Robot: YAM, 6 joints.
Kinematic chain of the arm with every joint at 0, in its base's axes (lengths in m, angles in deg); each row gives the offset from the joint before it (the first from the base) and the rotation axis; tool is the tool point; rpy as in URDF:
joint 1: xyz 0 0 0.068 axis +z
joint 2: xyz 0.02 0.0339 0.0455 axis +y
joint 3: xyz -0.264 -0.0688 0 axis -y
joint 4: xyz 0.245 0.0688 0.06 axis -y
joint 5: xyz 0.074 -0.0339 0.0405 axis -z
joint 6: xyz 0.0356 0 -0.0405 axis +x
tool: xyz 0 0 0 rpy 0 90 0
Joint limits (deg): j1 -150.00..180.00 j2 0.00..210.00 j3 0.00..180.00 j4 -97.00..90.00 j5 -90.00..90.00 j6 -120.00..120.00
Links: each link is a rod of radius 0.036 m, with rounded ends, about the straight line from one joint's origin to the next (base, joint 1, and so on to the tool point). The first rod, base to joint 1, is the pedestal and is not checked.
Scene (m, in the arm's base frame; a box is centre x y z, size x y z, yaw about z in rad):
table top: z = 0
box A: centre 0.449 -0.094 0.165 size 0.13 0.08 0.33 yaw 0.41
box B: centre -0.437 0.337 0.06 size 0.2 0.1 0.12 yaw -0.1
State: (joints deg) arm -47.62 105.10 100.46 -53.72 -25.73 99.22
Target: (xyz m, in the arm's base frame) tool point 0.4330 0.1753 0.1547
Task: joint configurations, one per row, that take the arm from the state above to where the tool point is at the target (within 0.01 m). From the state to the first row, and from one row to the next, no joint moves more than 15 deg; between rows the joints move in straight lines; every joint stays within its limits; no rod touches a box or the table.
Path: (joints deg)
1: -33.28 100.52 101.39 -46.86 -26.73 103.38
2: -18.93 95.95 102.32 -40.00 -27.74 107.53
3: -4.59 91.37 103.25 -33.14 -28.74 111.69
4: 9.75 86.80 104.18 -26.28 -29.75 115.84
5: 24.10 82.22 105.10 -19.41 -30.75 120.00
6: 23.05 94.24 104.55 -25.92 -30.33 114.80
7: 22.01 106.27 103.99 -32.43 -29.91 109.61
8: 20.96 118.29 103.43 -38.94 -29.49 104.42
9: 19.92 130.31 102.88 -45.45 -29.07 99.22

